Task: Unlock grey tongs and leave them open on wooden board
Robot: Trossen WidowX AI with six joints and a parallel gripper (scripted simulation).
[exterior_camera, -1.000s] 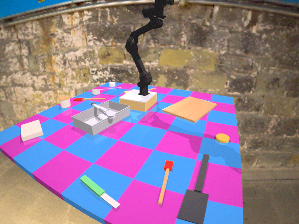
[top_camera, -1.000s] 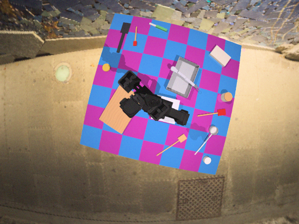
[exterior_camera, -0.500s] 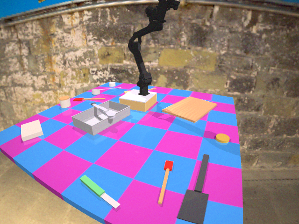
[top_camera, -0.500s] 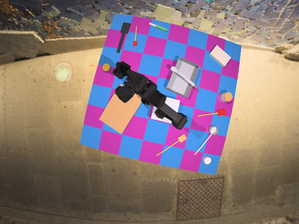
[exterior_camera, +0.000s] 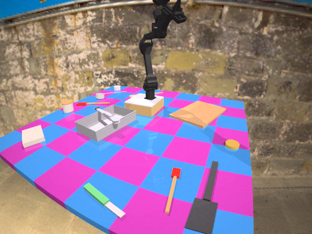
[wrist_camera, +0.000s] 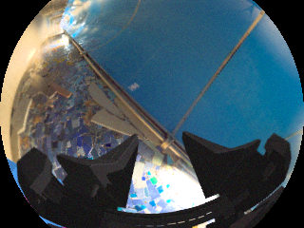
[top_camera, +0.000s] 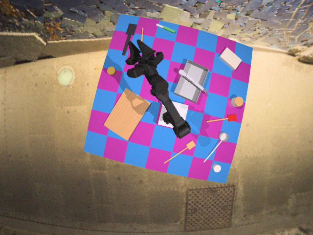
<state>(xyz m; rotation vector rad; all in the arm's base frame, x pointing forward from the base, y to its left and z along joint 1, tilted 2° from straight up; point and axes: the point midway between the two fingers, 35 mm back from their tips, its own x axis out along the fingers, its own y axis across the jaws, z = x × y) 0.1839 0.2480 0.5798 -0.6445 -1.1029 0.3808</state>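
My gripper tip is now 14 cm short of the grey roasting tin, 35 cm to the left of it and 64 cm above it. From my gripper tip the other things lie so: black spatula: 34 cm ahead, 30 cm to the left, 66 cm below; then yellow disc: 1 cm behind, 32 cm to the left, 66 cm below; then wooden board: 30 cm behind, 5 cm to the left, 66 cm below.
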